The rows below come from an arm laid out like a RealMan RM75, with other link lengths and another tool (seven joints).
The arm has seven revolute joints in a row. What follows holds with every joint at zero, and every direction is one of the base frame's. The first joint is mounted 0.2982 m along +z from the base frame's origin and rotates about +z. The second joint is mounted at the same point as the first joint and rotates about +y. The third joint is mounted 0.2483 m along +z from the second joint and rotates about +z. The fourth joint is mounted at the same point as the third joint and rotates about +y. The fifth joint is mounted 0.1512 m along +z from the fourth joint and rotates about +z. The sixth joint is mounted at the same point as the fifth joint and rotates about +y. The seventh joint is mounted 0.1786 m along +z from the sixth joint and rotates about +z. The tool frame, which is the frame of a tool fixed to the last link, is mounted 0.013 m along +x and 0.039 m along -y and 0.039 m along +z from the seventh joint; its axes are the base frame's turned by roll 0, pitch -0.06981 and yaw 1.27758 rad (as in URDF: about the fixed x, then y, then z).
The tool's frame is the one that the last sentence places.
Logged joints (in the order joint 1, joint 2, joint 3, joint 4, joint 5, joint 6, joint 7), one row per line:
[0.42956 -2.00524 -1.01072 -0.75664 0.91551 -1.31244 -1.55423]
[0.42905 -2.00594 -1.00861 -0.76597 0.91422 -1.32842 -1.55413]
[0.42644 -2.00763 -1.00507 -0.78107 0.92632 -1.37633 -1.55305]
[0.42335 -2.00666 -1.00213 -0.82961 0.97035 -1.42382 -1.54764]
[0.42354 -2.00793 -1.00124 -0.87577 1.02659 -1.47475 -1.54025]
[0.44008 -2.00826 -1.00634 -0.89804 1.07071 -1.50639 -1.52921]
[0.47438 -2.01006 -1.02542 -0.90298 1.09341 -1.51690 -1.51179]
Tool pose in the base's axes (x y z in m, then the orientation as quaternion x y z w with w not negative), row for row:
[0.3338 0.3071 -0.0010 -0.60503 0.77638 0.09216 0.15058]
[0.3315 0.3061 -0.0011 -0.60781 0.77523 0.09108 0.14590]
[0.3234 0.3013 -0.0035 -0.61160 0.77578 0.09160 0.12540]
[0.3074 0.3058 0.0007 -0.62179 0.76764 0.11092 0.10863]
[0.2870 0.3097 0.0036 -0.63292 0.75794 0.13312 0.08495]
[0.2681 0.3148 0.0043 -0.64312 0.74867 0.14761 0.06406]
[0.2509 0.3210 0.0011 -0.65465 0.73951 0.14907 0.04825]
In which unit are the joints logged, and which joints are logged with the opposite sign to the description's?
The joints are logged in radians. Opposite sign: joint 2, joint 6.
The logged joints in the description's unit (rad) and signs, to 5 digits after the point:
[0.42956 2.00524 -1.01072 -0.75664 0.91551 1.31244 -1.55423]
[0.42905 2.00594 -1.00861 -0.76597 0.91422 1.32842 -1.55413]
[0.42644 2.00763 -1.00507 -0.78107 0.92632 1.37633 -1.55305]
[0.42335 2.00666 -1.00213 -0.82961 0.97035 1.42382 -1.54764]
[0.42354 2.00793 -1.00124 -0.87577 1.02659 1.47475 -1.54025]
[0.44008 2.00826 -1.00634 -0.89804 1.07071 1.50639 -1.52921]
[0.47438 2.01006 -1.02542 -0.90298 1.09341 1.51690 -1.51179]

